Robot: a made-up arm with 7 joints. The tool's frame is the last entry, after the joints.
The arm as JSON. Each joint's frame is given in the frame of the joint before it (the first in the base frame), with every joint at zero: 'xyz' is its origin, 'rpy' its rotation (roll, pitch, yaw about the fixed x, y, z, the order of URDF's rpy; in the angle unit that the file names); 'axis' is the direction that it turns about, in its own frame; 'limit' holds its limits. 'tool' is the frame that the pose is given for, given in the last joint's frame.
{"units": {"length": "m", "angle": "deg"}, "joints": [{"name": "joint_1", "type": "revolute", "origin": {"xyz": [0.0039, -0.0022, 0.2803], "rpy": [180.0, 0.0, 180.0]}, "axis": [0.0, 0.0, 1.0], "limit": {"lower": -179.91, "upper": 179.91}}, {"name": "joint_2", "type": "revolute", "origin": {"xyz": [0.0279, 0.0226, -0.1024], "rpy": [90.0, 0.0, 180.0]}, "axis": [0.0, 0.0, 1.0], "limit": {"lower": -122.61, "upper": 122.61}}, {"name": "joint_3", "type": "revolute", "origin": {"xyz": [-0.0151, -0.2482, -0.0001], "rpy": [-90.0, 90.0, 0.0]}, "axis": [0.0, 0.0, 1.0], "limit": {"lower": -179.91, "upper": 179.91}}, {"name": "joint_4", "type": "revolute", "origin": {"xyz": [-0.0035, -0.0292, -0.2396], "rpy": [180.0, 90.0, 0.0]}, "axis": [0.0, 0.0, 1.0], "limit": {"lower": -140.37, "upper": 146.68}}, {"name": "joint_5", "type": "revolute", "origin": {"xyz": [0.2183, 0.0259, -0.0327], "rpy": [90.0, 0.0, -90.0]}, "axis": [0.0, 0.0, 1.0], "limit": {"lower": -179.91, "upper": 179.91}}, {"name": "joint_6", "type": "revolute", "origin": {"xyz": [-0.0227, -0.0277, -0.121], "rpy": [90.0, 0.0, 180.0]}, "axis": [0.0, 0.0, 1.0], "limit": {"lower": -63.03, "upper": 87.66}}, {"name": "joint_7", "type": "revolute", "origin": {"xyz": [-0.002, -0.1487, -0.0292], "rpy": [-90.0, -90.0, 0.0]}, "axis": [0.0, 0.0, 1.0], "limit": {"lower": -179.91, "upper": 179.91}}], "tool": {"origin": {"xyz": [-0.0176, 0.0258, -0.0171], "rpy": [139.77, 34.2, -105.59]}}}
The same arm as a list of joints. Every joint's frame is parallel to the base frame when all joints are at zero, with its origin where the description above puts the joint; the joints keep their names.
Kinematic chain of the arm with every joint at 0, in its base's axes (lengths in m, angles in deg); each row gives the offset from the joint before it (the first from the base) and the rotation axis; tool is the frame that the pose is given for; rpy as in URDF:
joint_1: xyz 0.0039 -0.0022 0.2803 axis -z
joint_2: xyz -0.0279 0.0226 0.1024 axis +y
joint_3: xyz -0.0151 -0.0001 0.2482 axis -z
joint_4: xyz 0.0292 0.0035 0.2396 axis +y
joint_5: xyz 0.0259 -0.0327 0.2183 axis -z
joint_6: xyz 0.0227 -0.0277 0.121 axis +y
joint_7: xyz -0.002 -0.0292 0.1487 axis -z
tool: xyz 0.0258 -0.0176 0.0171 rpy -40.23 -34.2 -164.41
Joint limits (deg, base to tool): -179.91..179.91 -122.61..122.61 -179.91..179.91 -140.37..146.68 -179.91..179.91 -63.03..87.66 -179.91..179.91

